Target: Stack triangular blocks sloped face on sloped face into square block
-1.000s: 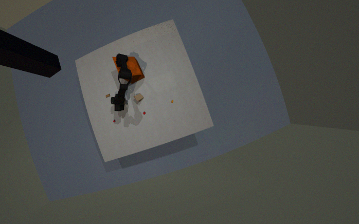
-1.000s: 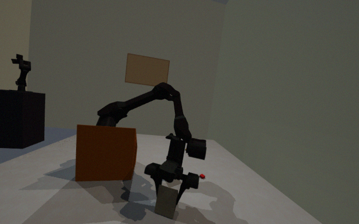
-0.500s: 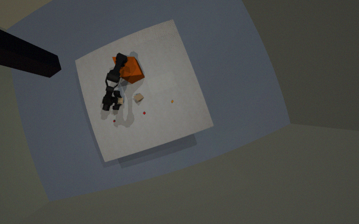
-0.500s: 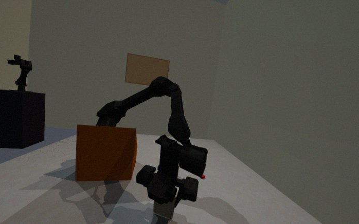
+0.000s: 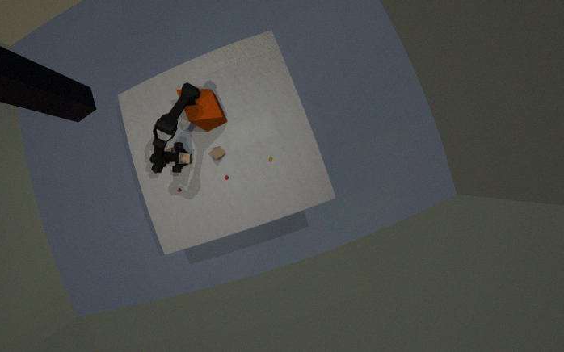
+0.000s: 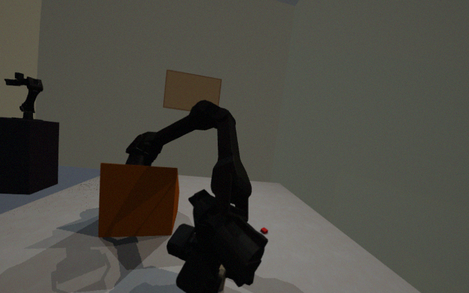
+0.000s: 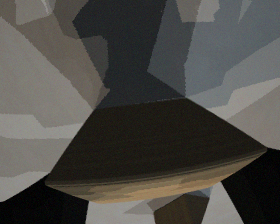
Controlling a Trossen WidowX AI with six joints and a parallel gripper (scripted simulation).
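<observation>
Now: the tan triangular block 1 cm above my gripper tip. The rest, counted from my gripper tip: orange piece 49 cm to the left, 24 cm ahead, 3 cm below; tan piece 13 cm to the right, 13 cm behind, 4 cm below; red cube 22 cm ahead, 18 cm to the left, 3 cm below.
</observation>
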